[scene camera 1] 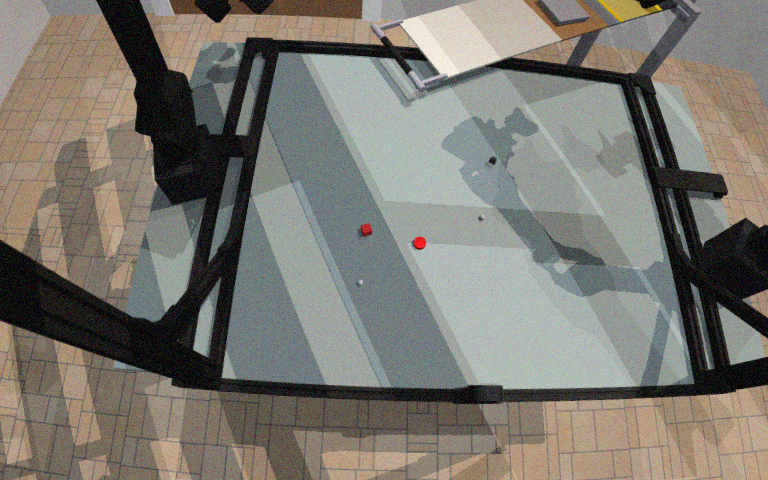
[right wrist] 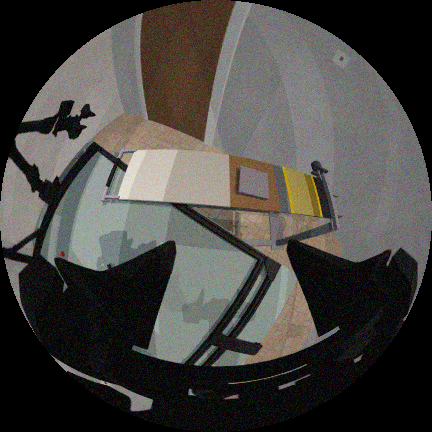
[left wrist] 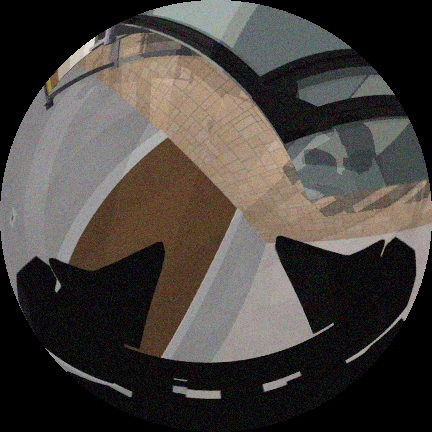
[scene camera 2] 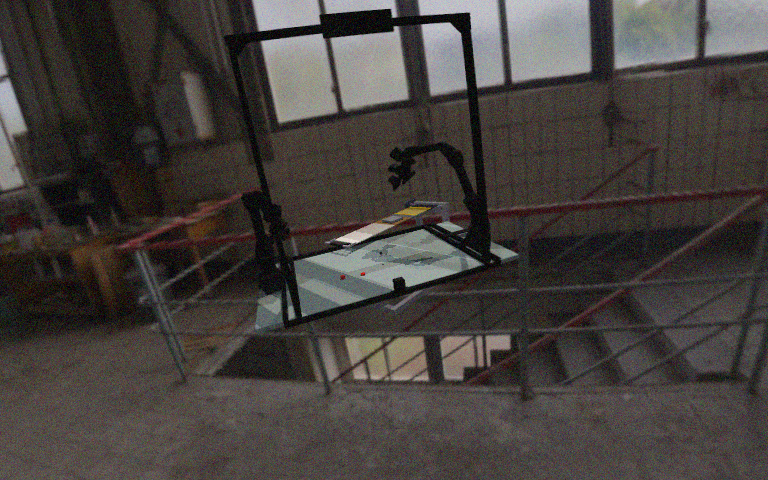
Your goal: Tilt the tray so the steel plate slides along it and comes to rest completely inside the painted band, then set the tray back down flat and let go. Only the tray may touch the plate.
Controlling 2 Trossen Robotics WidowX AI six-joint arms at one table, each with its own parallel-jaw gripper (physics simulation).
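The tray [scene camera 1: 464,33] [scene camera 2: 368,230] [right wrist: 200,175] is a long cream board with a brown stretch and a bar handle at each end. The grey steel plate [scene camera 1: 562,10] [scene camera 2: 391,219] [right wrist: 253,182] lies on the brown stretch, outside the yellow painted band [scene camera 1: 620,11] [scene camera 2: 413,211] [right wrist: 300,192], with a grey stripe between them. My left gripper [left wrist: 220,245] [right wrist: 90,120] is open and empty, away from the tray. My right gripper [right wrist: 233,246] [scene camera 2: 400,180] is open and empty, high above the tray and touching nothing. Whether the tray slopes slightly is hard to tell.
Grey legs [scene camera 1: 583,48] [right wrist: 272,232] stand under the tray's far end, past the table's back edge. A black frame [scene camera 1: 351,49] borders the glassy table. A red cube [scene camera 1: 366,229], a red disc [scene camera 1: 419,242] and a small black peg [scene camera 1: 492,160] are on the table.
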